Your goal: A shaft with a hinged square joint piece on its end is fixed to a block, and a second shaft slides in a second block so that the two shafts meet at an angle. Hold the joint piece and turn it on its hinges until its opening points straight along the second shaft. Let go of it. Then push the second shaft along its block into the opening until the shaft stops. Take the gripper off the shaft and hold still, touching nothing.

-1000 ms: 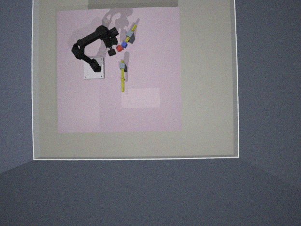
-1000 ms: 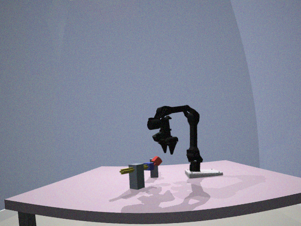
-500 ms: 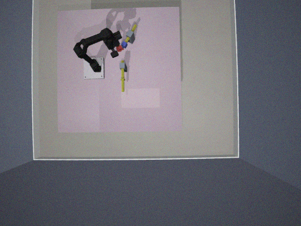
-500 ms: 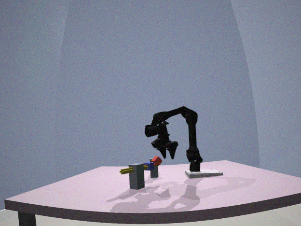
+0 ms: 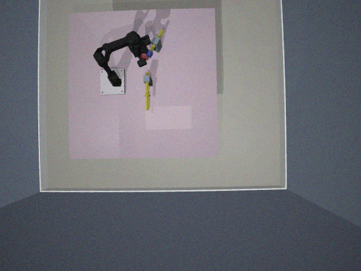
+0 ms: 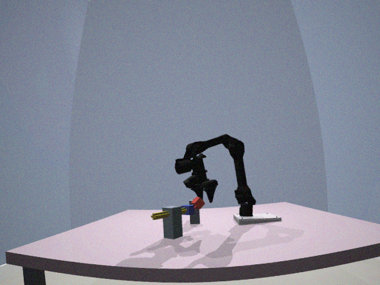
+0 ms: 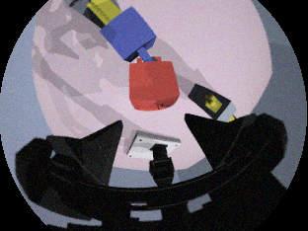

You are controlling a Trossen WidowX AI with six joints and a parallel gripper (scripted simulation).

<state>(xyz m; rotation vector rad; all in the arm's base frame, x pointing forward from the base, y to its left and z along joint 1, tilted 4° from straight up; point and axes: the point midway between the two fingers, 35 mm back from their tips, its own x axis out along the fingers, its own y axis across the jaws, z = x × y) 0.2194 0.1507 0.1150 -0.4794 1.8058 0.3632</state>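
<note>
Now: the red joint piece 4 cm ahead of my gripper tip and 2 cm to the left of it.
</note>
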